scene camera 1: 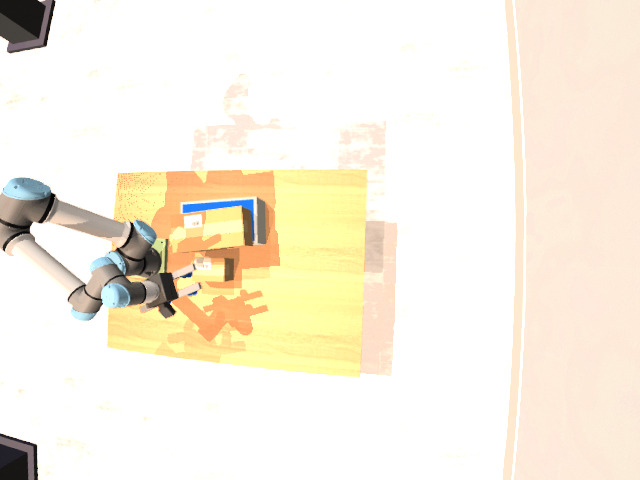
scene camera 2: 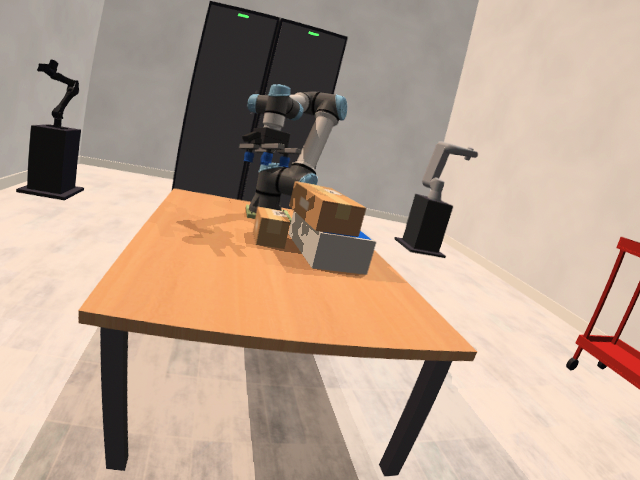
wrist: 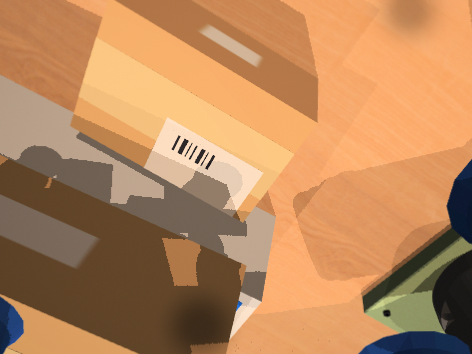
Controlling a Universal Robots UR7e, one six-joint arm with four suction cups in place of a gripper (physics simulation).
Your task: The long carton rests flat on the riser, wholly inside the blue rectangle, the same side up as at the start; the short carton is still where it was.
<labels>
My suction head (wrist: pixel 410 334) holds nothing. The cup hangs 24 cm from the middle of a short carton (scene camera 2: pixel 271 227), above it. A long carton (scene camera 1: pixel 226 228) rests on a riser (scene camera 2: pixel 328 251).
</labels>
